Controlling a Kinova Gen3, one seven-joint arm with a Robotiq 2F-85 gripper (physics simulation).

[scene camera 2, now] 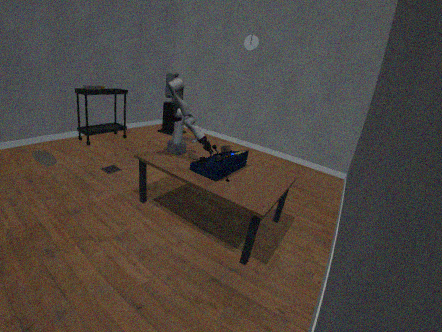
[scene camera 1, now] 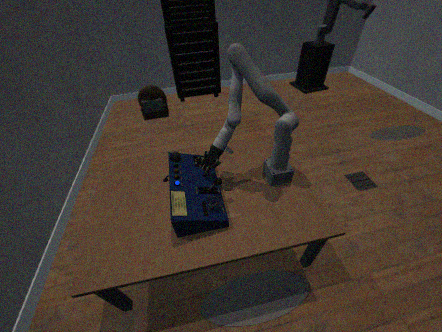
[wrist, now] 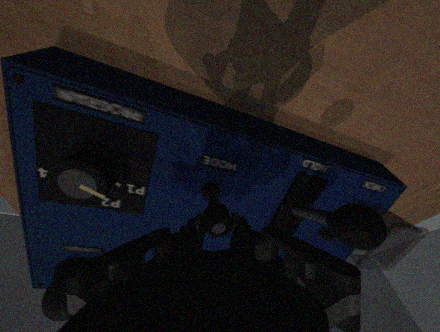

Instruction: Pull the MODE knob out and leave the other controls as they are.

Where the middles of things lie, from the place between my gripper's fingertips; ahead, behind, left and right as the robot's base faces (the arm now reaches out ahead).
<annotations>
My hand is 10 mm past the MODE knob [wrist: 217, 222], 10 mm to the left of it and 10 mm above it. The rest, counted from my hand: blue control panel [scene camera 1: 188, 185]: 90 mm ahead, 40 mm to the left, 30 mm below; HOLD lever [wrist: 358, 226]: 20 mm behind, 120 mm to the left.
</annotations>
